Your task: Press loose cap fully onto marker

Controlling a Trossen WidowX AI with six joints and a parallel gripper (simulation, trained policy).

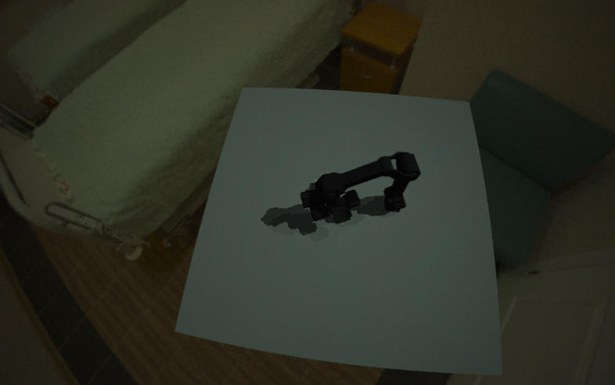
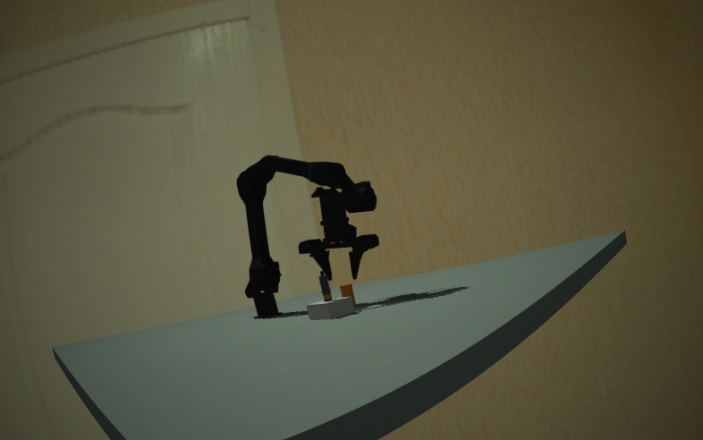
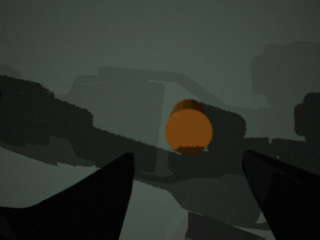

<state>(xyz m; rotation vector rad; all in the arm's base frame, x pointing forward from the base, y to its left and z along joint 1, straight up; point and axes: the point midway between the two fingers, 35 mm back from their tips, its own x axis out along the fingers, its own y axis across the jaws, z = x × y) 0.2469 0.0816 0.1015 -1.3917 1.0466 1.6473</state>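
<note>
The orange cap lies 10 mm to the left of my gripper tip and 40 mm below it. The rest, counted from my gripper tip: holder block (70 mm ahead, 120 mm to the right, 50 mm below).
</note>
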